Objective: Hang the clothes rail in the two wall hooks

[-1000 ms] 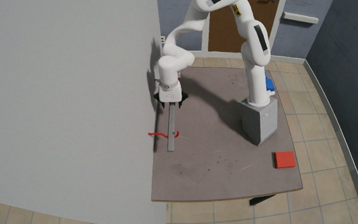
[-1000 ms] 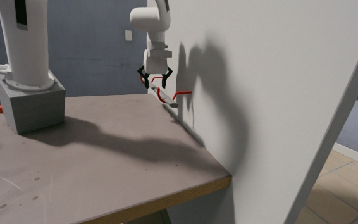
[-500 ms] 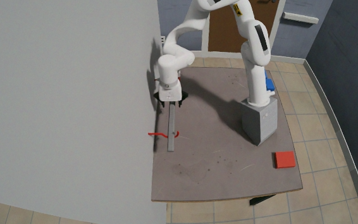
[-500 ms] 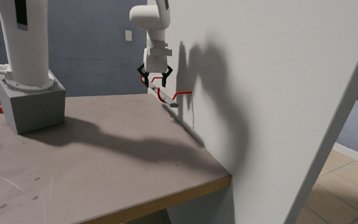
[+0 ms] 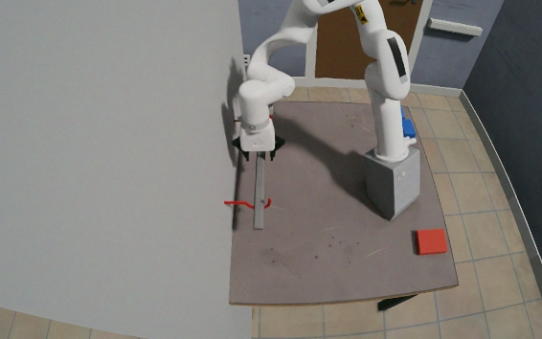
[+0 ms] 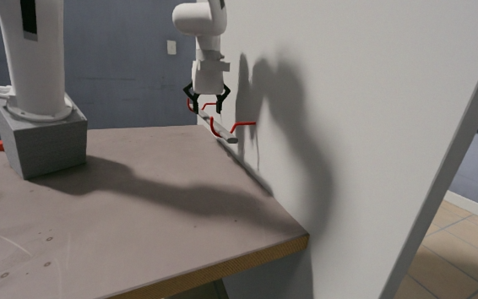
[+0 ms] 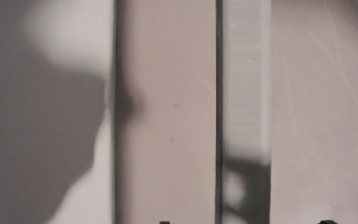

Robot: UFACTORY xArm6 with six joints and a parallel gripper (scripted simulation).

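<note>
Right now my hand is 3 cm above the clothes rail. Also, from my hand: blue object 68 cm behind, 16 cm below, 15 cm to the right; white wall panel 25 cm above, 12 cm ahead, 2 cm to the right; red block 56 cm behind, 38 cm to the left, 17 cm below.
</note>
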